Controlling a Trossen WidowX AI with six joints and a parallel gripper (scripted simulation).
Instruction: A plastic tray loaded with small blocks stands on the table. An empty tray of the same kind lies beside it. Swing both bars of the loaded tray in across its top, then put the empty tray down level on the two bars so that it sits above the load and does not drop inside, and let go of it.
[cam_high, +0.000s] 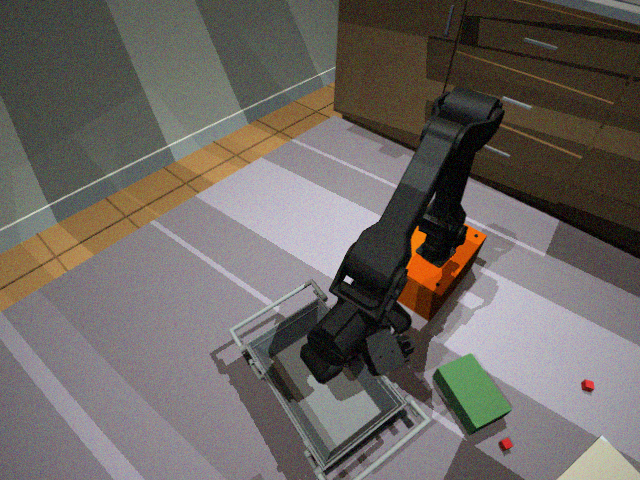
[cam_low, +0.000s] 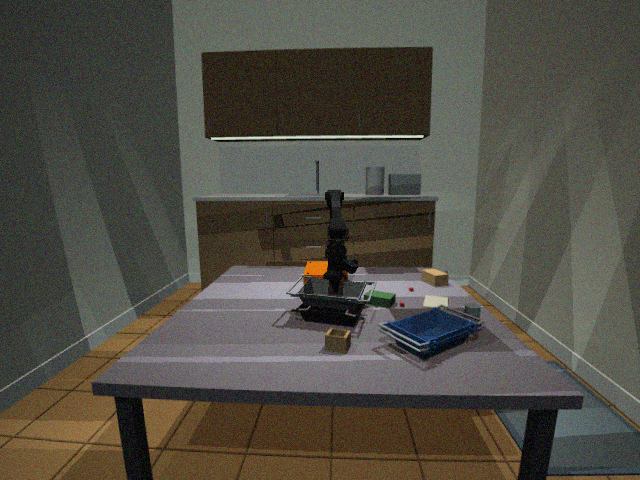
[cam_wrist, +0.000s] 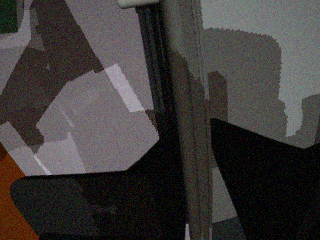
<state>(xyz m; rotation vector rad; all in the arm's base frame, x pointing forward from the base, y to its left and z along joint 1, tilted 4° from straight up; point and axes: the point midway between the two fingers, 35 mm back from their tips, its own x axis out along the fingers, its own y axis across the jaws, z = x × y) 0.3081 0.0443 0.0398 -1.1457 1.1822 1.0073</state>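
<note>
Now: the tray 70 mm ahead of my gripper tip, 30 mm above it and 10 mm to the right of it. The rest, counted from my gripper tip: green block: 180 mm to the left, 150 mm behind, 70 mm below; brown box: 300 mm ahead, 70 mm below, 30 mm to the left; white sheet: 430 mm to the left, 180 mm behind, 90 mm below.
</note>
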